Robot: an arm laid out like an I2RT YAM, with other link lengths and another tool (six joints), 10 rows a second.
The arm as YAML. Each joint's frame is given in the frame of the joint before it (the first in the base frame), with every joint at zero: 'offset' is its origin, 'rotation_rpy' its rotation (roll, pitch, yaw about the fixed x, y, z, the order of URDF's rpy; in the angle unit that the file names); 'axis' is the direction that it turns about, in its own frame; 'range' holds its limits. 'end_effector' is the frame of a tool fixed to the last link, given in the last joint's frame.
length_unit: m
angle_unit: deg
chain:
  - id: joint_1
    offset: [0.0, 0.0, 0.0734]
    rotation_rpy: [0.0, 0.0, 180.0]
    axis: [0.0, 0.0, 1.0]
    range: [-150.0, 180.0]
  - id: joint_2
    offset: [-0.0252, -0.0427, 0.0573]
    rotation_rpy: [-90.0, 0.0, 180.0]
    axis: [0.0, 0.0, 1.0]
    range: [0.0, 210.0]
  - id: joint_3
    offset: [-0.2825, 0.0, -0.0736]
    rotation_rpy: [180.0, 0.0, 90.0]
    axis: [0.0, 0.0, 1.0]
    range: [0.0, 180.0]
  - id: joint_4
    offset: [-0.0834, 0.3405, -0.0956]
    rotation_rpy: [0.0, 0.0, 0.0]
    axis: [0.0, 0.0, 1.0]
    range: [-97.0, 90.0]
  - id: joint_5
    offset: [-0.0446, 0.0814, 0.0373]
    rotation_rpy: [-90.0, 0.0, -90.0]
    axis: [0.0, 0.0, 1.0]
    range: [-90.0, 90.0]
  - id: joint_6
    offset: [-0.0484, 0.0, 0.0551]
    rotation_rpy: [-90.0, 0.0, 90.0]
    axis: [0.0, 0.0, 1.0]
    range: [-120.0, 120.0]
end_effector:
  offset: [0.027, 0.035, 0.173]
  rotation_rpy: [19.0, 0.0, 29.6]
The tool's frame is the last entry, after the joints.
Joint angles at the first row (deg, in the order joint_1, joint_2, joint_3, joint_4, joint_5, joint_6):
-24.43 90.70 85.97 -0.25 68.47 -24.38
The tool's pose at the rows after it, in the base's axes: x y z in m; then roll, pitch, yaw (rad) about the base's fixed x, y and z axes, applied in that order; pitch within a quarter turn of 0, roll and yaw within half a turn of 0:
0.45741 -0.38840 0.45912 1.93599 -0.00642 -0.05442
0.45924 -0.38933 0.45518 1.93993 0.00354 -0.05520
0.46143 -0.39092 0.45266 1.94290 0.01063 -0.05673
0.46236 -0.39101 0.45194 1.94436 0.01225 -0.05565
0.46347 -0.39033 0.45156 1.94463 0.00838 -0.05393
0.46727 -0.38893 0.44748 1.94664 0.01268 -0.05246
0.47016 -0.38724 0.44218 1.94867 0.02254 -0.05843
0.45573 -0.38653 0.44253 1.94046 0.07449 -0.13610
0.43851 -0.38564 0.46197 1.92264 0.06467 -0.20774
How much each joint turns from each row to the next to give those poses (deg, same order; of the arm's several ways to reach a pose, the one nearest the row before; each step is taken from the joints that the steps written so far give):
0.00 0.70 0.53 -0.13 0.13 0.06
0.00 0.41 0.13 -0.35 0.04 0.03
-0.04 0.59 0.46 -0.35 0.04 0.04
0.02 0.15 0.15 -0.22 -0.04 0.11
0.11 0.09 0.02 0.02 0.00 0.26
0.33 0.50 0.05 0.07 0.24 0.13
0.42 0.62 0.04 -0.02 0.77 0.02
0.37 0.43 0.70 -0.84 4.94 -2.23
0.04 -0.11 1.86 0.31 4.15 -1.53

